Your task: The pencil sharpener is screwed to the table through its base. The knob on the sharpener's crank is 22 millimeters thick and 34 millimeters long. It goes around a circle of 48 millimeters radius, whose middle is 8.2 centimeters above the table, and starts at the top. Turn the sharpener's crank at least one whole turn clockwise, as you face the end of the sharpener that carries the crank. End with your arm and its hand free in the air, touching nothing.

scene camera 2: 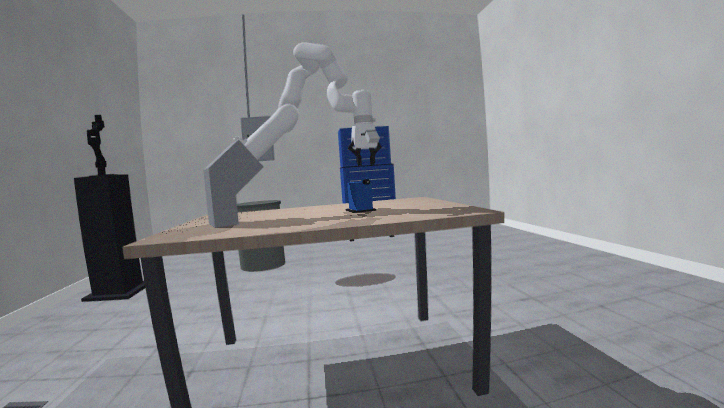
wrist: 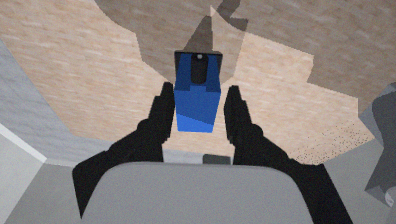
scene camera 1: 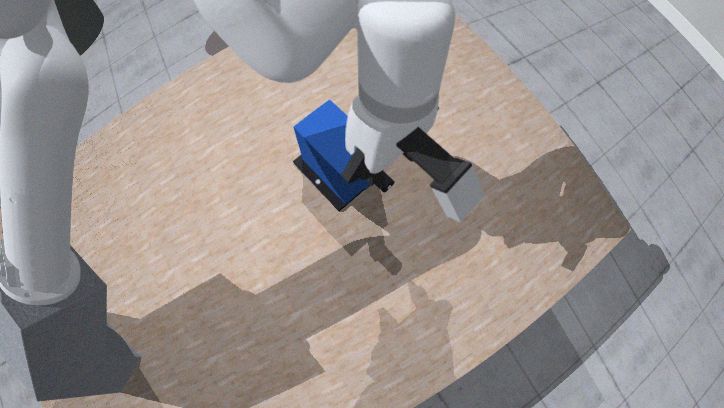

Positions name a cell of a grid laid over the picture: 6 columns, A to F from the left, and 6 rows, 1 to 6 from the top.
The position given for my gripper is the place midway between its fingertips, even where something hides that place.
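Note:
There is a pencil sharpener (scene camera 1: C2) here, and I can see the pencil sharpener in scene camera 2 (scene camera 2: C3) and in the wrist view (wrist: C4) too. As for my gripper (scene camera 1: D3), it is also visible in scene camera 2 (scene camera 2: D3), and the wrist view (wrist: D3) shows the gripper as well.

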